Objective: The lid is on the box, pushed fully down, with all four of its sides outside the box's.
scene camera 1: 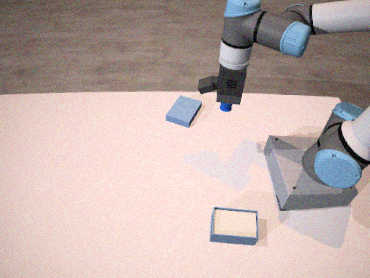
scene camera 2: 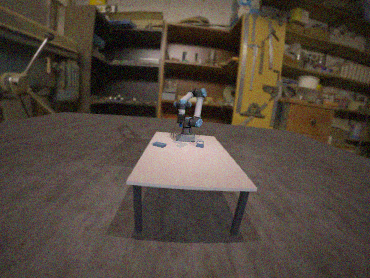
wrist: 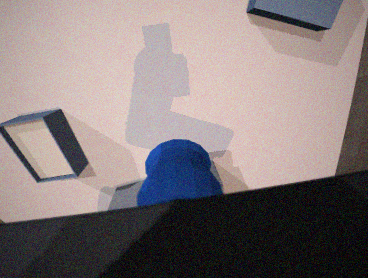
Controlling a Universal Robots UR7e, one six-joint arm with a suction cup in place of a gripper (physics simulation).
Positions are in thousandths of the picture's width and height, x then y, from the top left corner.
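Scene camera 1 shows a box (scene camera 1: 618, 811); the wrist view shows the suction cup (wrist: 480, 610).
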